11 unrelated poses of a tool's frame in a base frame.
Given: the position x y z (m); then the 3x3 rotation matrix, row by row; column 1 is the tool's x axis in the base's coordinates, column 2 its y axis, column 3 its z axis. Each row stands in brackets.
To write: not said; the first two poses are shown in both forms.
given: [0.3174 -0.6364 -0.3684], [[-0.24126 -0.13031 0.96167], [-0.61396 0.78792 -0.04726], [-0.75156 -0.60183 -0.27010]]
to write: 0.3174 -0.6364 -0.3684 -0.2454 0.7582 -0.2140 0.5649
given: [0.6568 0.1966 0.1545], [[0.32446 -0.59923 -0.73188], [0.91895 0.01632 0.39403], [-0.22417 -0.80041 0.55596]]
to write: 0.6568 0.1966 0.1545 -0.4336 -0.1843 0.5512 0.6886
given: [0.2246 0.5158 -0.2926], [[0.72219 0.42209 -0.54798], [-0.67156 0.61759 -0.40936], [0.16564 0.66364 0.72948]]
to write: 0.2246 0.5158 -0.2926 0.3062 -0.2037 -0.3121 0.8760
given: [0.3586 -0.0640 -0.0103], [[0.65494 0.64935 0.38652], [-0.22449 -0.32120 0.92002], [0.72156 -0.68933 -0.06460]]
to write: 0.3586 -0.0640 -0.0103 -0.7143 -0.1487 -0.3878 0.5633
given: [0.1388 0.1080 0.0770], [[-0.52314 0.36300 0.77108], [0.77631 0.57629 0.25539], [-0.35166 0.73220 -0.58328]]
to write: 0.1388 0.1080 0.0770 0.3478 0.8189 0.3015 0.3427
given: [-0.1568 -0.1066 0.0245], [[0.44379 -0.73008 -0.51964], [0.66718 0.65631 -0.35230], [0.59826 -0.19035 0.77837]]
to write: -0.1568 -0.1066 0.0245 0.0477 -0.3295 0.4118 0.8483
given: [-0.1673 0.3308 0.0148], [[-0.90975 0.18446 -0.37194], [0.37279 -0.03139 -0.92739], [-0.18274 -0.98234 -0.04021]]
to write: -0.1673 0.3308 0.0148 -0.2012 -0.6926 0.6894 0.0683
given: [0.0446 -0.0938 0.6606], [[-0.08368 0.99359 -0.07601], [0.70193 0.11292 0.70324], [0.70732 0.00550 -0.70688]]
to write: 0.0446 -0.0938 0.6606 -0.6145 -0.6898 -0.2569 0.2839
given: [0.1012 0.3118 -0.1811], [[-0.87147 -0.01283 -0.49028], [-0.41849 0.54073 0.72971], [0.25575 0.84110 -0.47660]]
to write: 0.1012 0.3118 -0.1811 0.1269 -0.8498 -0.4621 0.2195
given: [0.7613 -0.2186 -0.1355], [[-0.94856 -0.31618 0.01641], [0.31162 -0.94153 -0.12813], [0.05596 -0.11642 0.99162]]
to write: 0.7613 -0.2186 -0.1355 0.0184 -0.0621 0.9851 0.1593
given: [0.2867 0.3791 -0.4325], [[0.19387 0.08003 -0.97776], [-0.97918 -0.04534 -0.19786], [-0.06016 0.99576 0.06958]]
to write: 0.2867 0.3791 -0.4325 0.5407 -0.4157 -0.4799 0.5518
